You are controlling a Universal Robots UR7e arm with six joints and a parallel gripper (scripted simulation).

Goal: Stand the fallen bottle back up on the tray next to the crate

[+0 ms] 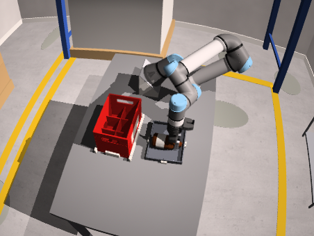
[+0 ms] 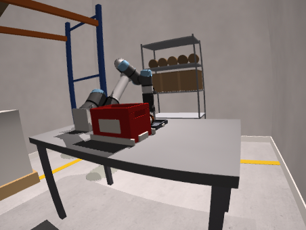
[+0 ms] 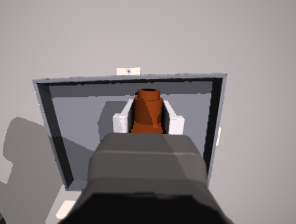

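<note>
The bottle is 50 mm to the right of my hand, 10 mm below it and 10 mm behind it. From my hand the other things lie so: tray 50 mm to the right, 30 mm below, 30 mm behind; red crate 320 mm to the right, 50 mm behind, 40 mm above.
</note>
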